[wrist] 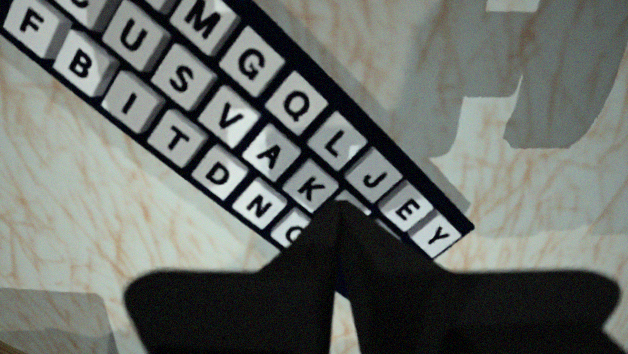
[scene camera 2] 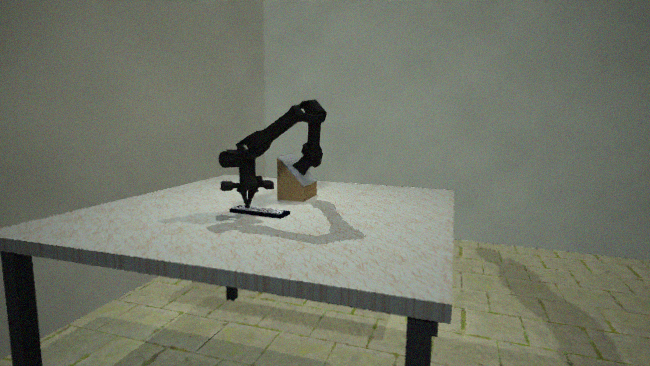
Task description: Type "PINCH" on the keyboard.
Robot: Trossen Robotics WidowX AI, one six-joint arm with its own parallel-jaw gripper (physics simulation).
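Seen in the pictures: gripper, fingertip midpoint: (wrist: 337, 209) (scene camera 2: 247, 208); arm's base, link origin: (scene camera 2: 299, 168).
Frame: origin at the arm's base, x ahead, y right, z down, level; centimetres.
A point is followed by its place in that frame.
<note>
The black keyboard (scene camera 2: 274, 214) {z 11.3, x 38.0, y -0.5 cm} (wrist: 367, 120) {z 11.3, x 35.6, y 10.8 cm} with pale lettered keys lies flat on the table. In the wrist view it runs from upper left to lower right. The I key (wrist: 129, 103) {z 10.8, x 31.8, y 2.8 cm} and the N key (wrist: 259, 205) {z 10.8, x 30.6, y 8.8 cm} show on its lower left row. My gripper (scene camera 2: 248, 206) {z 11.3, x 31.8, y 11.8 cm} (wrist: 337, 209) {z 11.3, x 31.8, y 11.8 cm} is shut and empty, pointing down at the keyboard. Its tips are over the middle row, just beyond the K key (wrist: 312, 187) {z 10.8, x 32.3, y 10.3 cm}, and cover part of the key there. Whether they touch it I cannot tell. The P, C and H keys cannot be made out in the wrist view.
The white, orange-veined table (scene camera 2: 390, 250) {z 12.4, x 64.0, y -41.0 cm} carries the keyboard. A wooden block (scene camera 2: 295, 187) {z 6.6, x 9.6, y -0.6 cm} with a sloped pale top stands behind the keyboard, under the base of my arm. Shadows of the arm fall on the table. The table's right edge is in the scene view.
</note>
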